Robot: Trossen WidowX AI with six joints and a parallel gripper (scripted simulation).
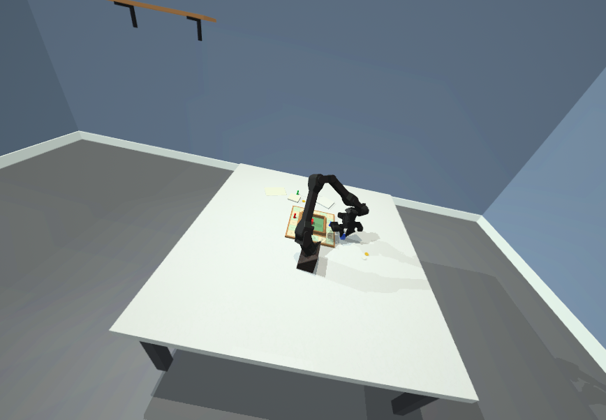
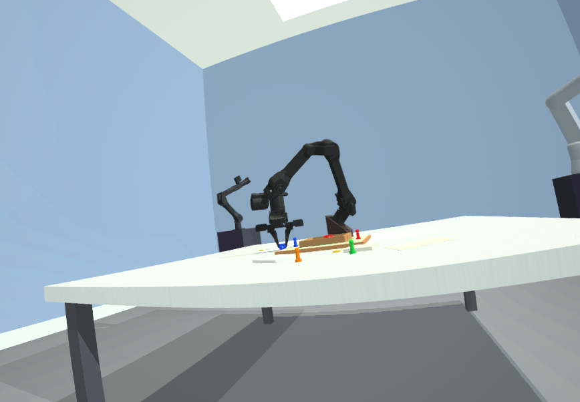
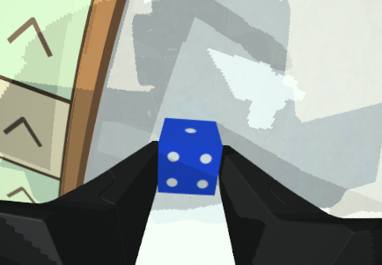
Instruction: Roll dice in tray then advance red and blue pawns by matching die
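My gripper tip is now 310 mm to the right of the red pawn, 40 mm short of it and 20 mm below it. From my gripper tip the other things lie so: blue pawn (90 mm to the left, 60 mm ahead, 20 mm above); white card (300 mm ahead, 150 mm to the left, 10 mm below); green tray (200 mm to the left, 30 mm ahead).
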